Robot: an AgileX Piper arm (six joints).
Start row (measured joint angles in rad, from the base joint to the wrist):
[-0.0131, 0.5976, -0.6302, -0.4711, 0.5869, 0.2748]
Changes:
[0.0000, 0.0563, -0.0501, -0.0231, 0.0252, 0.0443]
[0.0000, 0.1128, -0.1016, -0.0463, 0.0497, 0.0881]
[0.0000, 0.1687, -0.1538, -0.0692, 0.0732, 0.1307]
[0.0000, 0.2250, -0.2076, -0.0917, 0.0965, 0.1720]
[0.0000, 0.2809, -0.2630, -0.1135, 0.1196, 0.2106]
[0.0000, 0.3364, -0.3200, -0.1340, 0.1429, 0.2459]
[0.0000, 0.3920, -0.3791, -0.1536, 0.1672, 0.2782]
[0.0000, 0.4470, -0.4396, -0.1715, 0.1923, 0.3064]
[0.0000, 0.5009, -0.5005, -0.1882, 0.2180, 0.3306]
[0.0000, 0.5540, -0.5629, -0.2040, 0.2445, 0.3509]
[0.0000, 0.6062, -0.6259, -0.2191, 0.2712, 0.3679]
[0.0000, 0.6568, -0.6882, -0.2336, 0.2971, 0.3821]
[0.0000, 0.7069, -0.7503, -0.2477, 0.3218, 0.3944]
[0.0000, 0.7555, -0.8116, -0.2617, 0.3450, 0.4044]
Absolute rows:
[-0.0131, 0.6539, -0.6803, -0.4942, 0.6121, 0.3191]
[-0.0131, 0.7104, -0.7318, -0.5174, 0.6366, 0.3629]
[-0.0131, 0.7663, -0.7840, -0.5403, 0.6601, 0.4055]
[-0.0131, 0.8226, -0.8378, -0.5628, 0.6834, 0.4468]
[-0.0131, 0.8785, -0.8932, -0.5846, 0.7065, 0.4854]
[-0.0131, 0.9340, -0.9502, -0.6051, 0.7298, 0.5207]
[-0.0131, 0.9896, -1.0093, -0.6247, 0.7541, 0.5530]
[-0.0131, 1.0446, -1.0698, -0.6426, 0.7792, 0.5812]
[-0.0131, 1.0985, -1.1307, -0.6593, 0.8049, 0.6054]
[-0.0131, 1.1516, -1.1931, -0.6751, 0.8314, 0.6257]
[-0.0131, 1.2038, -1.2561, -0.6902, 0.8581, 0.6427]
[-0.0131, 1.2544, -1.3184, -0.7047, 0.8840, 0.6569]
[-0.0131, 1.3045, -1.3805, -0.7188, 0.9087, 0.6692]
[-0.0131, 1.3531, -1.4418, -0.7328, 0.9319, 0.6792]

